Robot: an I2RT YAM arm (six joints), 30 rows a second.
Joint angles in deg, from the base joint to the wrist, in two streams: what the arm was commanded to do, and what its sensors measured. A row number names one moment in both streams.
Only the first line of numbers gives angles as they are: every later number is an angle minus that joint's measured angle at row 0.
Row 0, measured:
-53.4, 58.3, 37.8, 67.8, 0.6, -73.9
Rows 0 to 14, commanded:
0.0, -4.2, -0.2, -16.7, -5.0, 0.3
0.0, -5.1, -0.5, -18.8, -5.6, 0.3
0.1, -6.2, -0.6, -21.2, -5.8, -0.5
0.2, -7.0, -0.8, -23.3, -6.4, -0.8
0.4, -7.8, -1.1, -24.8, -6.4, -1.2
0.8, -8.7, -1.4, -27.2, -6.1, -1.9
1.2, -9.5, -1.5, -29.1, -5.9, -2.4
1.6, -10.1, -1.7, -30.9, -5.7, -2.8
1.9, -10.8, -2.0, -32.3, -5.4, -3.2
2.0, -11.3, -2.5, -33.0, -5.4, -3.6
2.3, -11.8, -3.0, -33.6, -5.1, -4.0
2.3, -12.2, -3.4, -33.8, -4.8, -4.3
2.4, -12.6, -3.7, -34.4, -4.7, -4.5
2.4, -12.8, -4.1, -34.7, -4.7, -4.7
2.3, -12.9, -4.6, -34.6, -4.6, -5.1
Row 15, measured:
2.1, -12.1, -3.8, -34.7, -4.8, -2.8
